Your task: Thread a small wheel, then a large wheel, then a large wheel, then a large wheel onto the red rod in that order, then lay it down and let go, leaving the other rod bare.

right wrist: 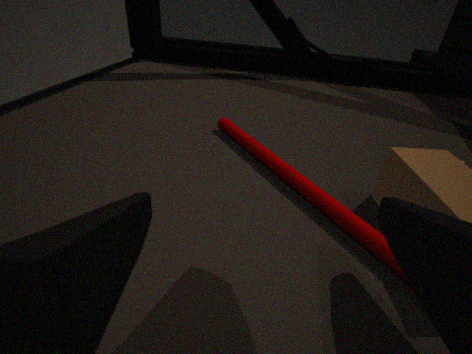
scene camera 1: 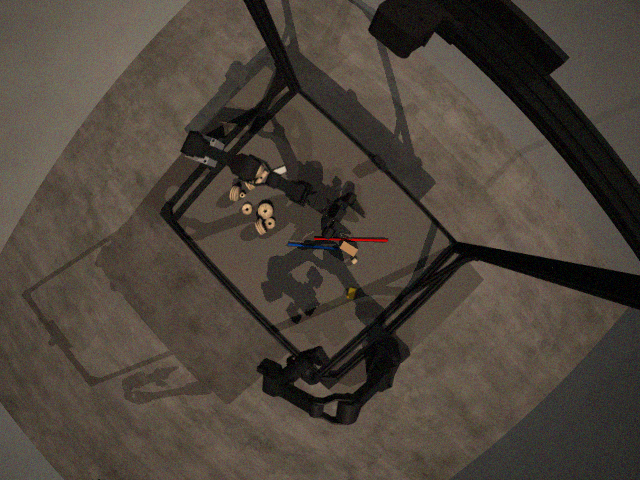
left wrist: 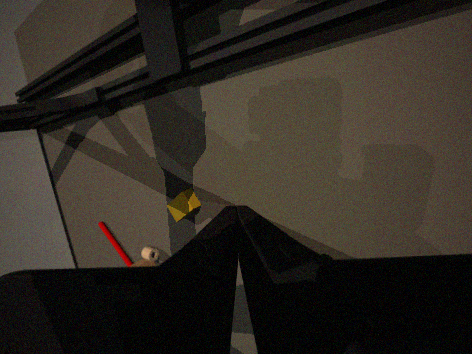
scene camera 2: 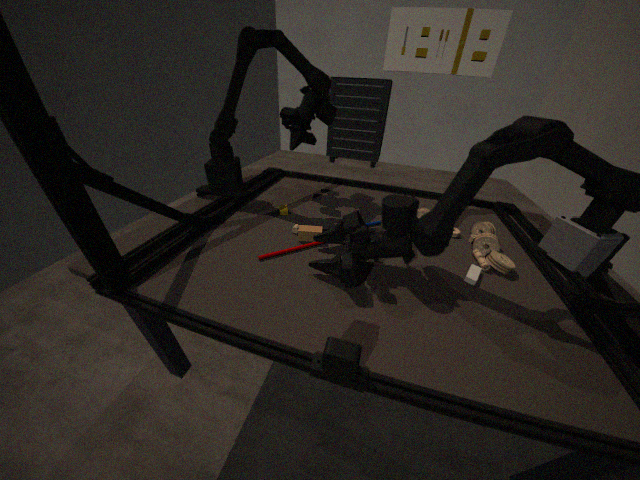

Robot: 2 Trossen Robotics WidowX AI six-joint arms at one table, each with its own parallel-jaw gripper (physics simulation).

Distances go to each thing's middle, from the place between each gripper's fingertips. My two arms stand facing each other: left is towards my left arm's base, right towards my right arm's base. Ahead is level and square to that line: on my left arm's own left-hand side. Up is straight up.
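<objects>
The red rod point(right wrist: 374, 242) is 50 mm ahead of my right hand, 10 mm to the left of it and 20 mm below it. As for the tan block point(right wrist: 426, 177), my right gripper is now 10 mm above it and 30 mm to the right of it, and still 70 mm short of it. Going by its middle, the rod is nearer to my right gripper than to my left hand.
Counted from my left hand, the red rod is 22 cm to the right, 14 cm below and 31 cm behind. The tan block is 20 cm to the right of my left hand and 13 cm below it, and it is 28 cm behind that hand. By its middle, the block too is nearer to my right gripper than to my left hand.
</objects>
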